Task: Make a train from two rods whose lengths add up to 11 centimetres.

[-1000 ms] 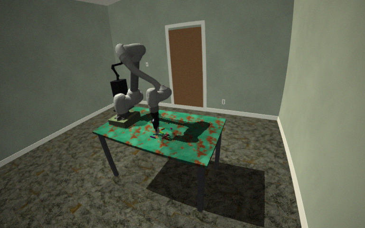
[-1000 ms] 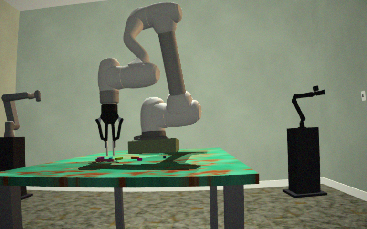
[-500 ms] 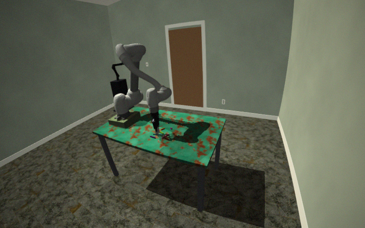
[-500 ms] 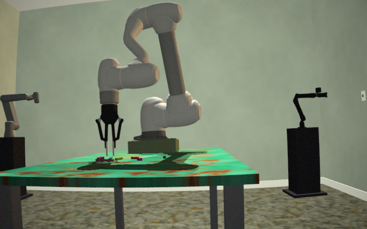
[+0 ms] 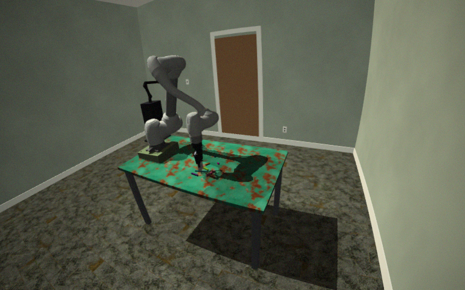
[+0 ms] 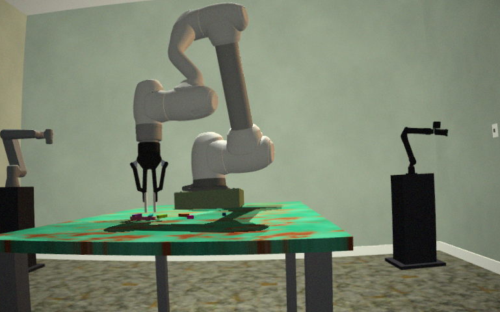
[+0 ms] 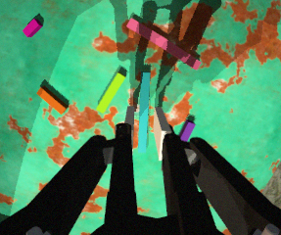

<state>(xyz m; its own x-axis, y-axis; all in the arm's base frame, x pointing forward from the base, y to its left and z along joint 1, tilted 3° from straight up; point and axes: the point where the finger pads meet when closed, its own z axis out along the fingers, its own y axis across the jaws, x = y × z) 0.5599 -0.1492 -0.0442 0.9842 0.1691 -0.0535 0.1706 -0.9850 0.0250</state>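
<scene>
The turquoise rod lies 50 mm below my hand. From my hand the other things lie so: purple rod: 60 mm to the right, 50 mm below, 30 mm behind; lime rod: 50 mm below, 40 mm to the left, 20 mm ahead; pink rod: 80 mm ahead, 50 mm below, 10 mm to the right.
</scene>
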